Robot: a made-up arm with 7 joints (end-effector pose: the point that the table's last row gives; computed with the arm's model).
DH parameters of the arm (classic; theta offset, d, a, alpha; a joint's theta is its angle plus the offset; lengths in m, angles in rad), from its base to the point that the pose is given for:
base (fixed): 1.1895 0 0.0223 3.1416
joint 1: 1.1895 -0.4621 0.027 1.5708
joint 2: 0 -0.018 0.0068 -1.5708
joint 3: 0 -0.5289 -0.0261 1.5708
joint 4: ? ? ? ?
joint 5: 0 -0.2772 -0.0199 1.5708
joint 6: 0 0.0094 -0.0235 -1.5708
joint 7: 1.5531 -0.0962 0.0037 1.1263
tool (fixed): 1.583 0.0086 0 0
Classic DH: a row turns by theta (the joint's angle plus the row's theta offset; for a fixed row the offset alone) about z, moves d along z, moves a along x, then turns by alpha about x.
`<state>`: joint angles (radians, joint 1 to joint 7).
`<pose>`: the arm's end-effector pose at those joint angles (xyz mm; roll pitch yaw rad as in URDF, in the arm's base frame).
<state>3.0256 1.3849 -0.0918 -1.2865 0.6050 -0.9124 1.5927</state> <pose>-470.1 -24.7 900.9 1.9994 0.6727 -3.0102</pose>
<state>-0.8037 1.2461 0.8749 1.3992 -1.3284 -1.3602 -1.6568</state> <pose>655.3 282.1 605.3 1.5958 0.8200 3.0698</pose>
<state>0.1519 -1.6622 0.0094 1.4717 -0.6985 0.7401 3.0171</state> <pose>-553.5 83.1 755.3 0.3041 1.4116 -2.1832</pose>
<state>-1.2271 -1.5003 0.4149 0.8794 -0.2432 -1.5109 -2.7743</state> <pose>-160.1 -712.8 594.7 -2.1465 -0.8944 0.7547</pose>
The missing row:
joint 4: 0 -0.0236 -0.0042 -1.5708
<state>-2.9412 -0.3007 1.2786 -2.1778 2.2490 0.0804 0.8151</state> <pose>100.9 -313.3 752.2 -2.6700 -1.1474 1.2176</pose>
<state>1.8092 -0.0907 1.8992 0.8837 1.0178 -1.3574 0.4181</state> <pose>-168.5 76.3 1215.4 -0.7920 1.0172 0.8034</pose>
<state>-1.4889 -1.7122 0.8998 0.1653 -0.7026 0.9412 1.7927</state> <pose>-1.7 -826.8 381.7 2.3909 0.5932 2.3200</pose>
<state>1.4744 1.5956 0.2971 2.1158 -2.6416 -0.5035 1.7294</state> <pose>-112.1 -301.9 247.7 -1.2637 -0.3210 -1.5114</pose>
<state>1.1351 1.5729 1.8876 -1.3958 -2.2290 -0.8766 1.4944</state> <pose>587.6 -449.5 456.5 -2.3849 0.1140 2.5584</pose>
